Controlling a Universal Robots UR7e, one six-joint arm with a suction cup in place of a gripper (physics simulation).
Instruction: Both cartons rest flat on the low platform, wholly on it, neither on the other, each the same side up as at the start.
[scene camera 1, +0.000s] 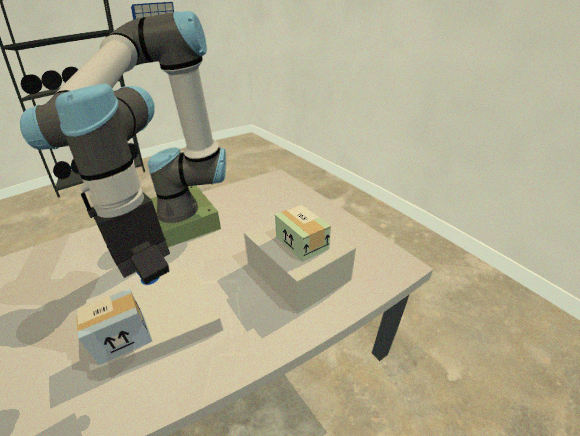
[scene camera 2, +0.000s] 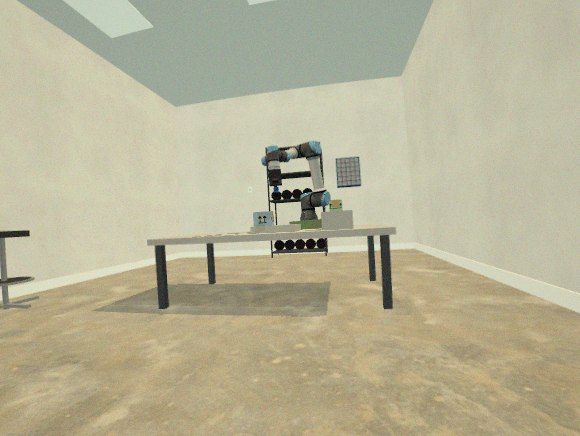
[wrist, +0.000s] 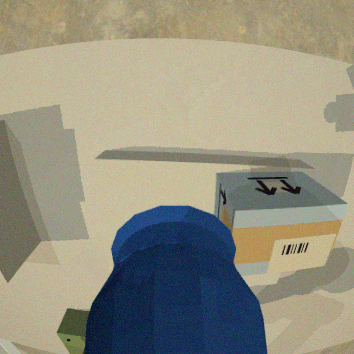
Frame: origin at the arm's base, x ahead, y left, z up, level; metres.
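Seen in the pictures: hand, its tool point: (scene camera 2: 276, 192) (wrist: 173, 259); arm's base, origin of its link: (scene camera 1: 178, 211) (scene camera 2: 309, 220).
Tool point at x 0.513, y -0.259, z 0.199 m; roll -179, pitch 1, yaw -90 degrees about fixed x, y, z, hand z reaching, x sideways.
Observation:
Pixels of each thing's top centre, then the offset from my tool point to it.
- blue-grey carton, centre of its top: (wrist: 287, 242) (scene camera 1: 105, 311) (scene camera 2: 263, 211) dz -0.121, dx -0.118, dy -0.102 m
- low platform, centre of its top: (wrist: 203, 236) (scene camera 1: 146, 309) (scene camera 2: 276, 225) dz -0.223, dx -0.168, dy -0.015 m
- green carton, centre of its top: (scene camera 1: 302, 219) (scene camera 2: 335, 200) dz -0.075, dx -0.018, dy +0.398 m
- taller grey block, centre of its top: (scene camera 1: 297, 240) (scene camera 2: 335, 211) dz -0.151, dx -0.036, dy +0.400 m
A blue-grey carton (scene camera 1: 116, 335) (scene camera 2: 263, 219) (wrist: 287, 225) sits upright, arrows up and label on top, near the left end of the low platform (scene camera 1: 185, 338) (scene camera 2: 287, 228) (wrist: 175, 159) in scene camera 1. Its underside is hidden, so I cannot tell whether all of it is supported. A green carton (scene camera 1: 301, 234) (scene camera 2: 335, 204) stands upright, label on top, on the taller grey block (scene camera 1: 325, 281) (scene camera 2: 337, 220) (wrist: 16, 200); it does not show in the wrist view. My suction gripper (scene camera 1: 150, 281) (scene camera 2: 276, 190) (wrist: 173, 225) holds nothing, hanging above and beside the blue-grey carton, apart from it.
The arm's green base (scene camera 1: 200, 225) (scene camera 2: 311, 224) (wrist: 74, 322) stands behind, between the platform and the block. The table (scene camera 1: 380, 262) (scene camera 2: 220, 238) ends in front of both. A black rack (scene camera 1: 65, 40) (scene camera 2: 300, 251) stands by the wall. A stool (scene camera 2: 14, 233) is far left in scene camera 2.

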